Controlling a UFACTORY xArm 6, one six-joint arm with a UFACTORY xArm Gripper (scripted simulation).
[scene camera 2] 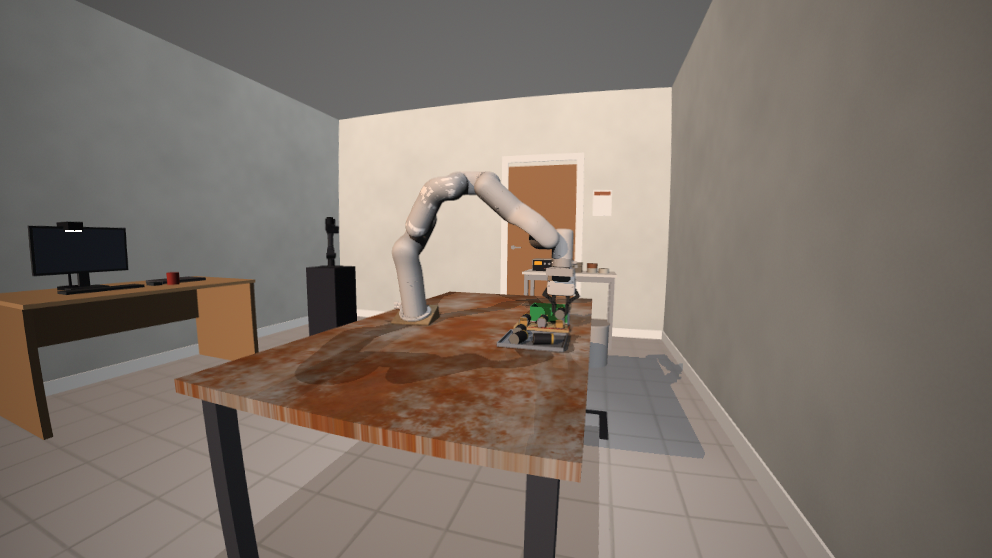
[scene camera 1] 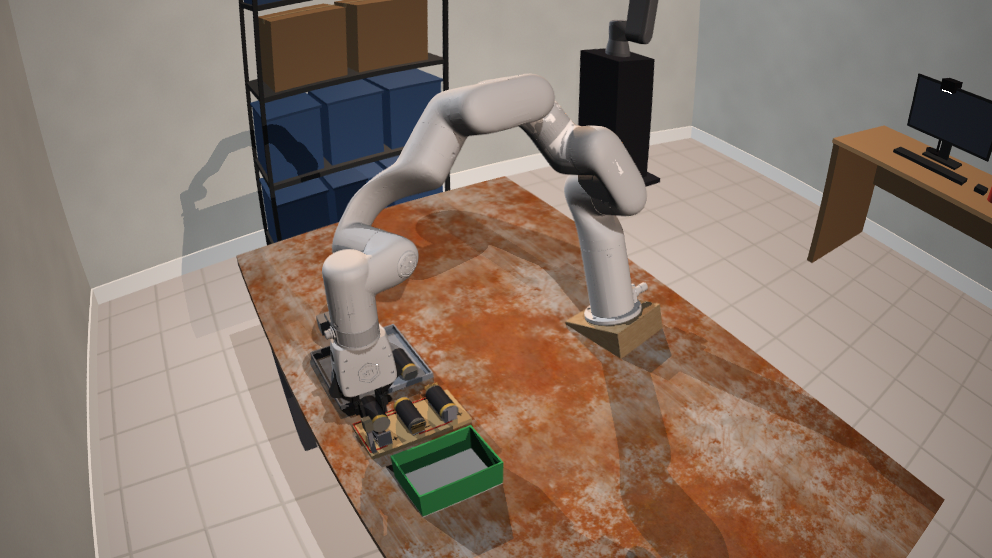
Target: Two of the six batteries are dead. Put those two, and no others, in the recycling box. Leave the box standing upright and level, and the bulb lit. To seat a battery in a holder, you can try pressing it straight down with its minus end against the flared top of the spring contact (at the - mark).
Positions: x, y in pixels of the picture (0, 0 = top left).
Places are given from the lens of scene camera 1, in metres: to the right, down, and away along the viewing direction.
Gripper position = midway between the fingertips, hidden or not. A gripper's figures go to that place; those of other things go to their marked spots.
my gripper point(scene camera 1: 371, 411): -0.21, 0.23, 1.04
grey tray point(scene camera 1: 396, 339): -0.20, 0.12, 1.29
